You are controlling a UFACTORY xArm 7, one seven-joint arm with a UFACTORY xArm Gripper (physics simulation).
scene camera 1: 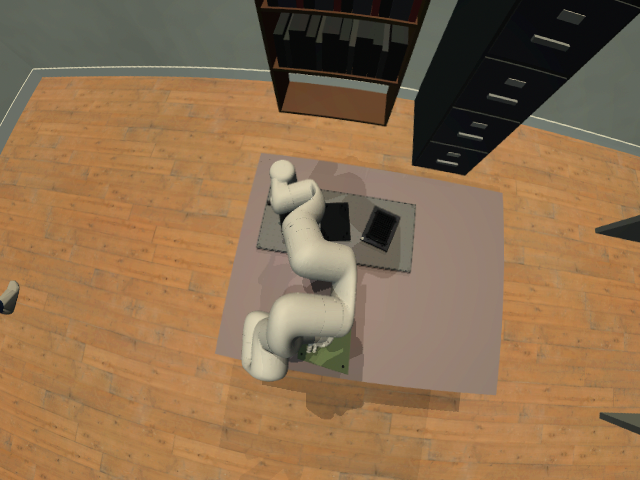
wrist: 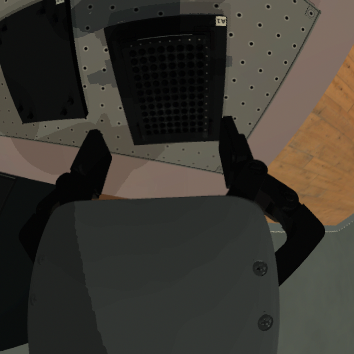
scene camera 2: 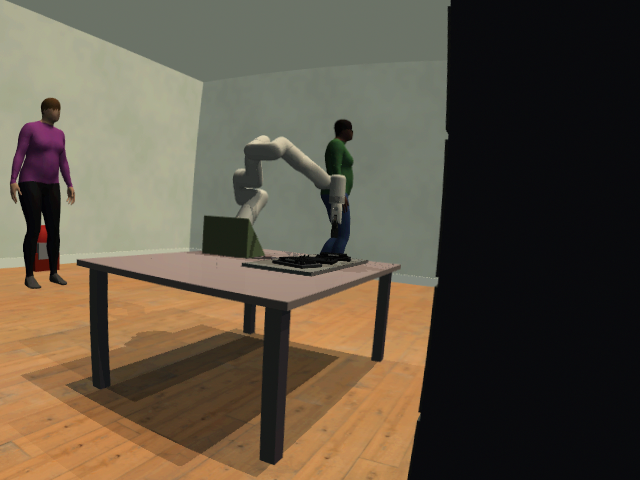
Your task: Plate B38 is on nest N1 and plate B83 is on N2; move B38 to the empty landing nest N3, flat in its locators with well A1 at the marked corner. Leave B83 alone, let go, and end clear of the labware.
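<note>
A black well plate [wrist: 170, 90] sits in a black nest [wrist: 167, 24] with an A1 tag at its upper right corner in the wrist view; the arm hides most of it in scene camera 1. The empty middle nest [scene camera 1: 336, 222] [wrist: 42, 65] has small dark locators near its corners. Another plate [scene camera 1: 382, 227] sits on the angled right nest in scene camera 1. The plate numbers are not readable. My gripper [scene camera 2: 334, 230] [wrist: 159, 136] is open and empty, above the board at the first plate's end. Its fingertips stand to either side of that plate in the wrist view, apart from it.
The nests stand on a grey perforated board [scene camera 1: 271, 232] [wrist: 250, 45] on the table [scene camera 1: 439, 289] [scene camera 2: 196, 273]. A green wedge-shaped block [scene camera 1: 330, 359] [scene camera 2: 225, 236] stands by the arm base. A bookshelf [scene camera 1: 336, 74] and dark filing cabinet [scene camera 1: 439, 103] stand beyond the table. Two people stand behind in scene camera 2.
</note>
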